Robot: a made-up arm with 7 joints. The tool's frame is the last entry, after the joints.
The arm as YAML. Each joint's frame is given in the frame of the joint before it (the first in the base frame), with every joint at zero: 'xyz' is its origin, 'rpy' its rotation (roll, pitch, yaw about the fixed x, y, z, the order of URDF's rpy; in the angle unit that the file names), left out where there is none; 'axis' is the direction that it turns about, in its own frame. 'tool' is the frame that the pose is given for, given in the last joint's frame.
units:
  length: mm
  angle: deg
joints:
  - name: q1
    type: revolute
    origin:
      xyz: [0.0, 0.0, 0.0]
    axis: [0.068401, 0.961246, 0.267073]
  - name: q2
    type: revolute
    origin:
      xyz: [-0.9, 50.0, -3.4]
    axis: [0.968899, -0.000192, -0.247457]
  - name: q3
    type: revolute
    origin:
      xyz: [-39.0, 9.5, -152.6]
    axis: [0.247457, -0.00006, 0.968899]
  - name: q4
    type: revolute
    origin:
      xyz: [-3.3, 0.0, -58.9]
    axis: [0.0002, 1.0, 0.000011]
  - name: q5
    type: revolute
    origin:
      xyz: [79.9, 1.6, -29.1]
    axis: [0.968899, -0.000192, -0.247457]
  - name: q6
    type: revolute
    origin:
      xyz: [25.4, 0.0, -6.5]
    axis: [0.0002, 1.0, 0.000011]
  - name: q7
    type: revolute
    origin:
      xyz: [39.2, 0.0, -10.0]
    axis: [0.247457, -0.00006, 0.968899]
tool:
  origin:
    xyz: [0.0, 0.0, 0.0]
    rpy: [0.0, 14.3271, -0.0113]
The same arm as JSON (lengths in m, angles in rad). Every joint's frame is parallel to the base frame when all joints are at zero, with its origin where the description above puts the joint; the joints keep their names.
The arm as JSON. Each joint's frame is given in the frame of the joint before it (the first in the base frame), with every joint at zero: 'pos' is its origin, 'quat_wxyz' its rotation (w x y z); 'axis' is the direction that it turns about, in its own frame. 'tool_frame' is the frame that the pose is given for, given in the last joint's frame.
{
  "length_unit": "m",
  "angle_unit": "rad",
  "joints": [
    {
      "joint": "q1",
      "pos": [
        0.0,
        0.0,
        0.0
      ],
      "quat_wxyz": [
        1.0,
        0.0,
        0.0,
        0.0
      ],
      "axis": [
        0.068403,
        0.961235,
        0.26711
      ]
    },
    {
      "joint": "q2",
      "pos": [
        -0.0009,
        0.05,
        -0.0034
      ],
      "quat_wxyz": [
        1.0,
        0.0,
        0.0,
        0.0
      ],
      "axis": [
        0.968889,
        -0.0002,
        -0.247497
      ]
    },
    {
      "joint": "q3",
      "pos": [
        -0.039,
        0.0095,
        -0.1526
      ],
      "quat_wxyz": [
        1.0,
        0.0,
        0.0,
        0.0
      ],
      "axis": [
        0.247497,
        -0.0001,
        0.968889
      ]
    },
    {
      "joint": "q4",
      "pos": [
        -0.0033,
        0.0,
        -0.0589
      ],
      "quat_wxyz": [
        1.0,
        0.0,
        0.0,
        0.0
      ],
      "axis": [
        0.0002,
        1.0,
        0.0
      ]
    },
    {
      "joint": "q5",
      "pos": [
        0.0799,
        0.0016,
        -0.0291
      ],
      "quat_wxyz": [
        1.0,
        0.0,
        0.0,
        0.0
      ],
      "axis": [
        0.968889,
        -0.0002,
        -0.247497
      ]
    },
    {
      "joint": "q6",
      "pos": [
        0.0254,
        0.0,
        -0.0065
      ],
      "quat_wxyz": [
        1.0,
        0.0,
        0.0,
        0.0
      ],
      "axis": [
        0.0002,
        1.0,
        0.0
      ]
    },
    {
      "joint": "q7",
      "pos": [
        0.0392,
        0.0,
        -0.01
      ],
      "quat_wxyz": [
        1.0,
        0.0,
        0.0,
        0.0
      ],
      "axis": [
        0.247497,
        -0.0001,
        0.968889
      ]
    }
  ],
  "tool_frame": {
    "pos": [
      0.0,
      0.0,
      0.0
    ],
    "quat_wxyz": [
      0.992194,
      0.000012,
      0.124702,
      -0.000098
    ]
  }
}

